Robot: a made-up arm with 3 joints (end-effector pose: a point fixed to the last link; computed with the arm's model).
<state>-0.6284 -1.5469 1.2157</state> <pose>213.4 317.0 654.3 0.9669 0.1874 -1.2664</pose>
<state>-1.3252 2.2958 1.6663</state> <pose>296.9 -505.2 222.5 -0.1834 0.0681 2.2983</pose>
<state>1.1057 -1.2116 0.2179</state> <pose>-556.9 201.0 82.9 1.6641 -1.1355 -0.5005</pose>
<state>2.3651 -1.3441 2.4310</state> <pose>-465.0 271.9 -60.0 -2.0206 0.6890 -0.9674</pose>
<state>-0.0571 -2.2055 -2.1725</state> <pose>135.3 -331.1 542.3 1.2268 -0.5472 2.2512</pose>
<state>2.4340 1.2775 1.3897</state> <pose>124.6 -320.3 178.7 2.3217 0.0992 1.9000</pose>
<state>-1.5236 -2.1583 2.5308</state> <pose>638.2 1.1 -21.0 0.0660 -0.9328 -2.2118</pose>
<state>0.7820 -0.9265 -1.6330</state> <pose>-447.2 -36.3 555.6 0.6975 0.4883 1.1281</pose>
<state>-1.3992 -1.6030 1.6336</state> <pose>544.4 313.6 251.8 0.1718 -0.0564 -1.6133</pose>
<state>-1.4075 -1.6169 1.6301</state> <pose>550.0 309.7 249.0 0.1633 -0.0510 -1.6259</pose>
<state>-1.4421 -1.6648 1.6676</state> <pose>570.9 294.1 221.7 0.1286 -0.0840 -1.6764</pose>
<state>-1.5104 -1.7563 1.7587</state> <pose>604.9 259.8 159.1 0.0603 -0.1764 -1.7672</pose>
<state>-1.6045 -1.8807 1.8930</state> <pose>634.0 205.0 64.9 -0.0340 -0.3323 -1.8698</pose>
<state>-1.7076 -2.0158 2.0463</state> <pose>638.9 136.3 -41.7 -0.1432 -0.5302 -1.9467</pose>
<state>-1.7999 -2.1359 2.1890</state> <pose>617.9 69.1 -134.0 -0.2593 -0.7255 -1.9737</pose>
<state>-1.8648 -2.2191 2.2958</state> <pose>588.1 19.8 -194.2 -0.3673 -0.8721 -1.9538</pose>
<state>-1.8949 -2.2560 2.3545</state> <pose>568.8 -4.0 -221.0 -0.4361 -0.9474 -1.9206</pose>
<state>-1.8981 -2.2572 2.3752</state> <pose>563.8 -7.8 -225.7 -0.4537 -0.9675 -1.9022</pose>
